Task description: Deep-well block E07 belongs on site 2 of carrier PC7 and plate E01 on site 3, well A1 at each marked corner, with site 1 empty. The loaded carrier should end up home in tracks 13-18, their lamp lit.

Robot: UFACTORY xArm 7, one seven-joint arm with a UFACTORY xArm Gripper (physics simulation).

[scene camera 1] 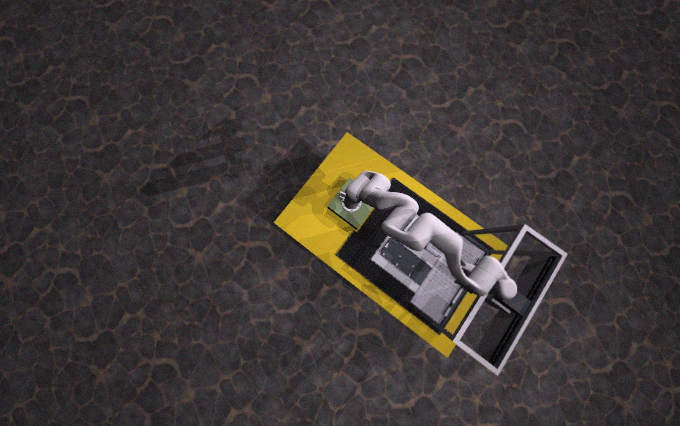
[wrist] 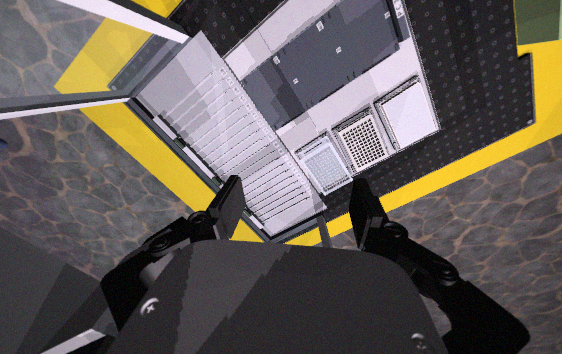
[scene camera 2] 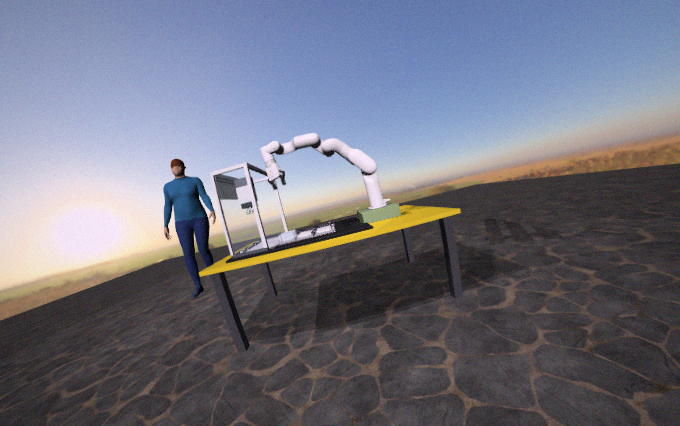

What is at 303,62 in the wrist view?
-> A grey carrier.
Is my gripper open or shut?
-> Open.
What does my gripper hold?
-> Nothing.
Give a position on a grey carrier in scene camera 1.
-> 405,260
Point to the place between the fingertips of my gripper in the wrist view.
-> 295,191
